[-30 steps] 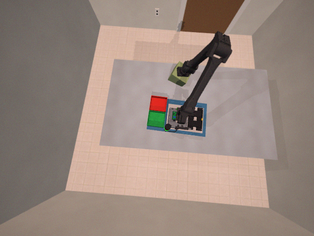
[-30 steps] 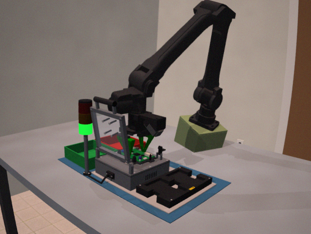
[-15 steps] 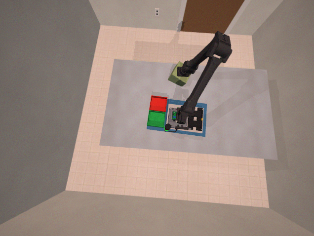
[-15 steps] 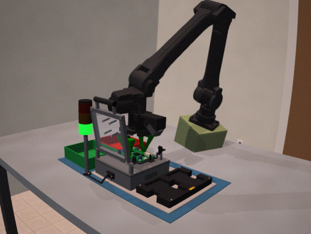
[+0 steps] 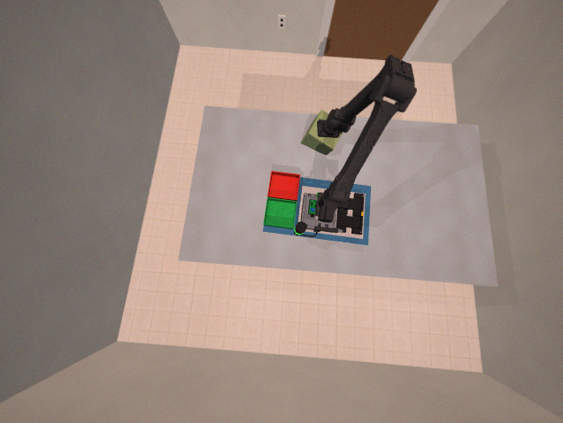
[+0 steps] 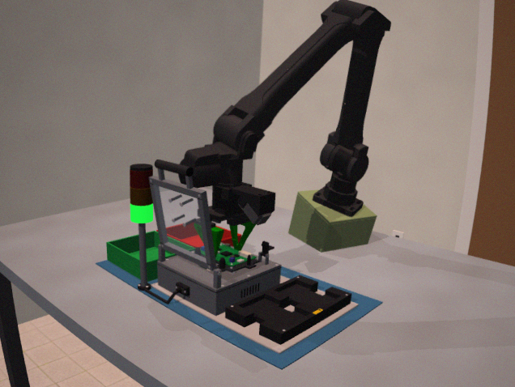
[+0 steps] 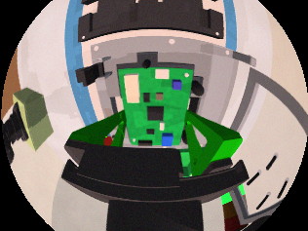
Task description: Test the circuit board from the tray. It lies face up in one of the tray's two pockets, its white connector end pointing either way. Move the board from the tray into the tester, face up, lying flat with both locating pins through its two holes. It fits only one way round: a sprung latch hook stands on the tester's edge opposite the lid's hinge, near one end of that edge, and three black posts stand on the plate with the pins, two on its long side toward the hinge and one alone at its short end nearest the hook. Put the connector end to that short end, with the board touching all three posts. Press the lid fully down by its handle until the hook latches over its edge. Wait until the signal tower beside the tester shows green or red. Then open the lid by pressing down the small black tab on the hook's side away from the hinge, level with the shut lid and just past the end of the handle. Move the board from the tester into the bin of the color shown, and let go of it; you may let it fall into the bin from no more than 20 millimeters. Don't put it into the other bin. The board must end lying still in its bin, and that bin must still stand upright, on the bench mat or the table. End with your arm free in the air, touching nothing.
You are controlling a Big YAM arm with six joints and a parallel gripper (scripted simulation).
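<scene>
Now: the tester plate 10 mm to the left of my hand, 10 mm below it and 10 mm ahead of it. The rest, counted from my hand: clear lid: 120 mm ahead, 100 mm above, 20 mm to the right; latch hook: 70 mm to the left, 50 mm behind, 10 mm above; green bin: 200 mm to the right, 70 mm below, 10 mm ahead.
</scene>
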